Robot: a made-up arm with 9 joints. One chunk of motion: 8 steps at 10 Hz.
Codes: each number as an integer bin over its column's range. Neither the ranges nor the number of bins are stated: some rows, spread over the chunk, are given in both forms.
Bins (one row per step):
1: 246 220 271 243 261 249
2: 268 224 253 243 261 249
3: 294 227 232 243 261 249
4: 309 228 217 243 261 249
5: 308 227 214 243 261 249
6: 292 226 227 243 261 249
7: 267 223 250 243 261 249
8: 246 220 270 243 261 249
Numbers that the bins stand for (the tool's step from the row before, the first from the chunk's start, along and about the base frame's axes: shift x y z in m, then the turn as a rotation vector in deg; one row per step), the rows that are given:
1: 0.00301 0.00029 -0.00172 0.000 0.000 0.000
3: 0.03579 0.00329 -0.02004 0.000 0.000 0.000
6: 0.03443 0.00286 -0.02239 0.000 0.000 0.000
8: 0.00301 0.00029 -0.00219 0.000 0.000 0.000
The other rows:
2: 0.01804 0.00200 -0.01017 0.000 0.000 0.000
4: 0.04604 0.00371 -0.02708 0.000 0.000 0.000
5: 0.04536 0.00329 -0.02849 0.000 0.000 0.000
7: 0.01735 0.00157 -0.01158 0.000 0.000 0.000

